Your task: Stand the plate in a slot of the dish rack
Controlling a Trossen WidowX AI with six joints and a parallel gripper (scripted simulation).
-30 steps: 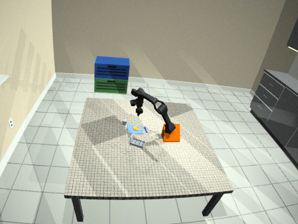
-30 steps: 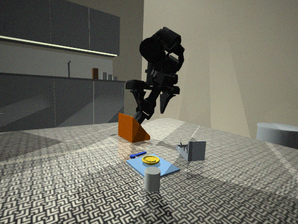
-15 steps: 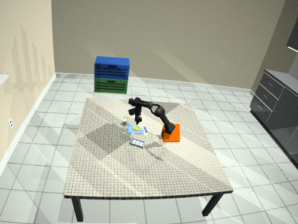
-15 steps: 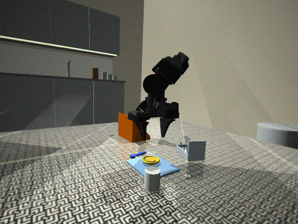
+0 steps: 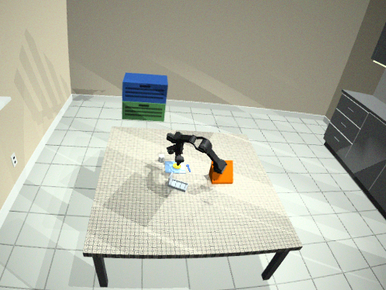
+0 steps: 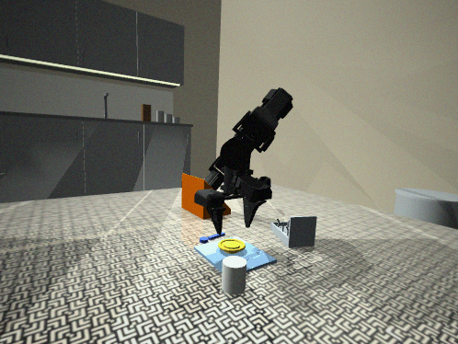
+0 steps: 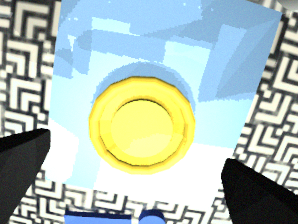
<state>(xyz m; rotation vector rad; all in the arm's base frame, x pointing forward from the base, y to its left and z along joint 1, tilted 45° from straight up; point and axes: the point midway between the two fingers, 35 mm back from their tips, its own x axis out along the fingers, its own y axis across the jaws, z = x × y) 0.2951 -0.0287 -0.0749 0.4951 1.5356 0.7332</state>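
Now: the yellow plate 40 mm below my gripper tip. From my gripper tip the other things lie so: white cup: 120 mm ahead, 70 mm to the right, 30 mm below; then light blue mat: 10 mm ahead, 50 mm below; then blue spoon: 90 mm behind, 10 mm to the right, 50 mm below.
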